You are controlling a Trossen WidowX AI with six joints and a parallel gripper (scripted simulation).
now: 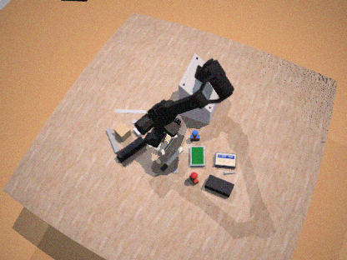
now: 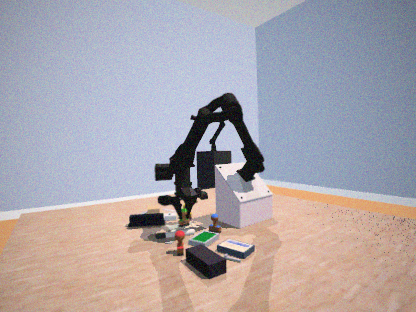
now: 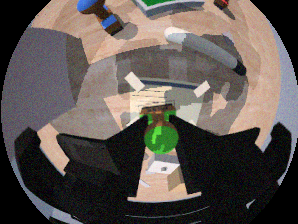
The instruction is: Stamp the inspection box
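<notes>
Now: gripper tip 10 mm short of the cream card and 30 mm above it. Also, from my gripper tip: marker pen (110 mm ahead, 60 mm to the left, 10 mm below); then yellow-knobbed stamp (60 mm behind, 70 mm to the right); then green-knobbed PASS stamp (right at my gripper tip).
</notes>
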